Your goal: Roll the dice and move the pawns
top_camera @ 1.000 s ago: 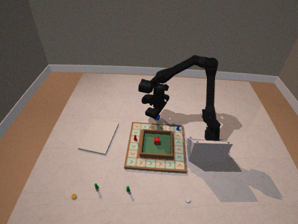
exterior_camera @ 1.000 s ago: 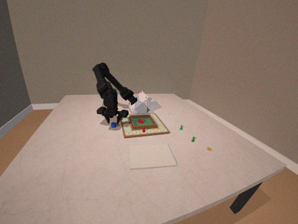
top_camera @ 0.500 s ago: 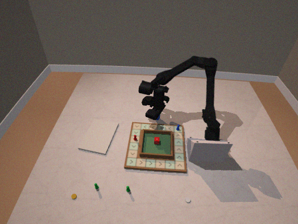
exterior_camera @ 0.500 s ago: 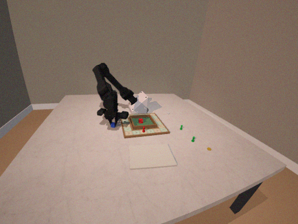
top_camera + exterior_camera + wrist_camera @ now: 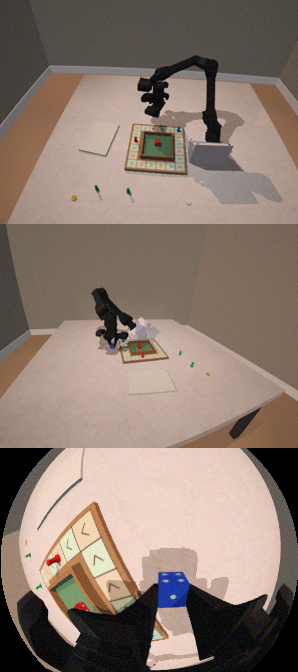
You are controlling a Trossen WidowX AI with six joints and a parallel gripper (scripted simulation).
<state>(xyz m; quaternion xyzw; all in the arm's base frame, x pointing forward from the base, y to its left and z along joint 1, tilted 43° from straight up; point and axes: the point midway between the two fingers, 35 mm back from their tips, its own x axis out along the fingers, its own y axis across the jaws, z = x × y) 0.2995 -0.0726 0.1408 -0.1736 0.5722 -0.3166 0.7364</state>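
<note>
The red pawn lies 7 cm ahead of my gripper tip, 18 cm to the left of it and 2 cm below it. Round my gripper tip: blue pawn 13 cm behind, 7 cm to the left, 2 cm below; then blue die right at my gripper tip; then red die 4 cm behind, 18 cm to the left, 2 cm below.
</note>
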